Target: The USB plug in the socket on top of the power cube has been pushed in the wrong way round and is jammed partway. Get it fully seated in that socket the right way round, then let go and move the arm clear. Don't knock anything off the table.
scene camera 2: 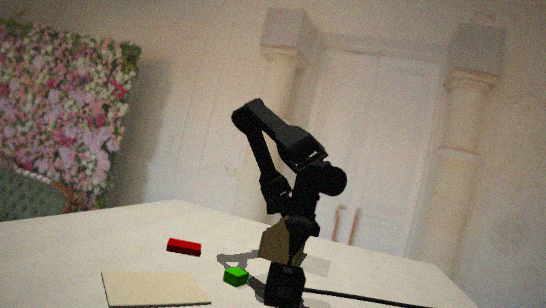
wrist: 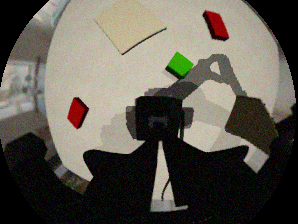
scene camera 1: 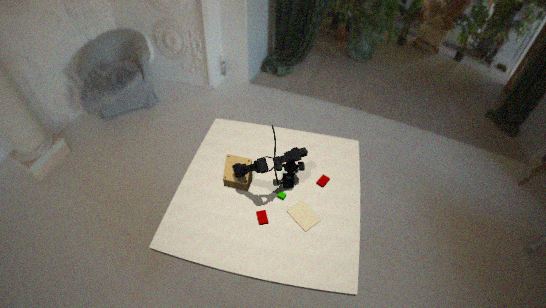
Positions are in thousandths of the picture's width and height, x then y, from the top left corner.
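Observation:
There is a dark USB plug held in my gripper (scene camera 2: 534, 830), and the wrist view gives me my gripper (wrist: 535, 592) too.

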